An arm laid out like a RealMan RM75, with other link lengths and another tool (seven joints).
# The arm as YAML. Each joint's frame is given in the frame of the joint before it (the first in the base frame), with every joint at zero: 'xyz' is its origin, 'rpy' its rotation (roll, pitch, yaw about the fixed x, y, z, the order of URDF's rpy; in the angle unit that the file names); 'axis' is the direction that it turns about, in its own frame. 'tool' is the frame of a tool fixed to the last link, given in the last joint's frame.
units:
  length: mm
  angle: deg
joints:
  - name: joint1
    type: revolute
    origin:
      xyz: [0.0, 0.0, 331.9]
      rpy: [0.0, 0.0, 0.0]
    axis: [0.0, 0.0, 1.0]
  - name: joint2
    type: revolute
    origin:
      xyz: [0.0, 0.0, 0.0]
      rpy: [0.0, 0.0, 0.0]
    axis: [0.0, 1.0, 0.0]
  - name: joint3
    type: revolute
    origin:
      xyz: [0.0, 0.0, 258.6]
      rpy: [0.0, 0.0, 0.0]
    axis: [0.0, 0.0, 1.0]
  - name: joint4
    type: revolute
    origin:
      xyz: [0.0, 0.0, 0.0]
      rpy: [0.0, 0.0, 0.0]
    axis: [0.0, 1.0, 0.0]
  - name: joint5
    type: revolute
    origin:
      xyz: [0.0, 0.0, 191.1]
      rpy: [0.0, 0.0, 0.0]
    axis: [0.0, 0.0, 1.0]
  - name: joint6
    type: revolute
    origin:
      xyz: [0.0, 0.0, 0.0]
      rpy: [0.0, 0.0, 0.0]
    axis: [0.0, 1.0, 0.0]
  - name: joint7
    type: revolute
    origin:
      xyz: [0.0, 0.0, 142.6]
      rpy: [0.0, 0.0, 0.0]
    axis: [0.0, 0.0, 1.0]
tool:
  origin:
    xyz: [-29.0, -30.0, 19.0]
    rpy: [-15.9, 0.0, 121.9]
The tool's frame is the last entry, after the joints.
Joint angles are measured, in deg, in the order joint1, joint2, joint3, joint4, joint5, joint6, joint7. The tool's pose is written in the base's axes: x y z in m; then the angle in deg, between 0 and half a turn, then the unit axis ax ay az. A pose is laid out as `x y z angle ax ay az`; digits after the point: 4 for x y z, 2 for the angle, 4 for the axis.
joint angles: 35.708, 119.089, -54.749, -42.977, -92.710, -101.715, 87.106
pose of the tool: 0.1245 0.3513 0.1019 135.29 0.3289 -0.8972 -0.2945
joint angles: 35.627, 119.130, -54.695, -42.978, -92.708, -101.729, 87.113
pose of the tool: 0.1249 0.3511 0.1019 135.26 0.3280 -0.8974 -0.2951
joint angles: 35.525, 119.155, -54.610, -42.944, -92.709, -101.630, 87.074
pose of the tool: 0.1257 0.3512 0.1019 135.32 0.3266 -0.8973 -0.2968
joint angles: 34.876, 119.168, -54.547, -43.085, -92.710, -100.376, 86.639
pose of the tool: 0.1304 0.3531 0.1025 136.39 0.3223 -0.8949 -0.3087
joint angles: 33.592, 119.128, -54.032, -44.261, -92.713, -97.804, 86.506
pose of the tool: 0.1390 0.3584 0.1073 138.83 0.3141 -0.8882 -0.3352
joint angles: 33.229, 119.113, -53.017, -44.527, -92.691, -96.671, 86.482
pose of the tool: 0.1432 0.3623 0.1118 139.75 0.3074 -0.8839 -0.3524
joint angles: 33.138, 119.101, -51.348, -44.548, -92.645, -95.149, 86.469
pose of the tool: 0.1477 0.3686 0.1181 140.78 0.2975 -0.8775 -0.3760
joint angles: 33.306, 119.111, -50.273, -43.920, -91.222, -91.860, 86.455
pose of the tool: 0.1520 0.3793 0.1246 141.86 0.2788 -0.8681 -0.4106
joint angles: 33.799, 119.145, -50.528, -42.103, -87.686, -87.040, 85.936
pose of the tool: 0.1552 0.3926 0.1292 142.43 0.2515 -0.8560 -0.4517
